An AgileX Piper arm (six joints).
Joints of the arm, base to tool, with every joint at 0 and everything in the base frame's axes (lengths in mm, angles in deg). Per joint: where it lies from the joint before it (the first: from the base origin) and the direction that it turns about. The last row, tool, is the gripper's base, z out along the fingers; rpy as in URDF.
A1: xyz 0 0 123 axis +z
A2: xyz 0 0 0 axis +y
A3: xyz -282.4 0 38.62 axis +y
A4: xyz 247.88 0 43.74 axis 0.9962 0 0.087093
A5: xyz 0 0 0 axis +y
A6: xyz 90.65 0 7.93 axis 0.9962 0 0.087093
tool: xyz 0 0 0 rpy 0 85 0
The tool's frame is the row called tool.
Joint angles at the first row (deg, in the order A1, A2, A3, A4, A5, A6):
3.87, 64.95, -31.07, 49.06, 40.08, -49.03
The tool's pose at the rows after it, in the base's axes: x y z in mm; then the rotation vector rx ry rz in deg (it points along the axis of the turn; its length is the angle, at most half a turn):
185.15 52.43 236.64 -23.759 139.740 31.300
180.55 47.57 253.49 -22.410 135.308 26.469
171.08 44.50 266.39 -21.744 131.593 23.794
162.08 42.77 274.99 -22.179 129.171 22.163
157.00 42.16 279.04 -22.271 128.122 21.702
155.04 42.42 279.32 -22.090 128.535 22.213
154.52 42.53 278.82 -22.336 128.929 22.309
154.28 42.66 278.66 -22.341 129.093 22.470
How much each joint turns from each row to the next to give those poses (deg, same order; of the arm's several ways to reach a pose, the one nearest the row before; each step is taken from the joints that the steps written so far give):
0.00, -2.09, -1.25, -4.31, -1.65, 4.09
0.00, -4.20, -0.86, -3.67, -2.27, 3.42
0.00, -4.31, -0.05, -2.42, -0.84, 2.32
0.00, -3.32, 0.00, -1.82, 0.25, 1.27
0.00, -1.70, 0.00, -0.77, 0.41, 0.75
0.00, -0.38, 0.00, -0.25, 0.78, 0.73
0.00, 0.00, 0.00, -0.23, 0.43, 0.14
0.00, 0.00, 0.00, 0.00, 0.20, 0.09

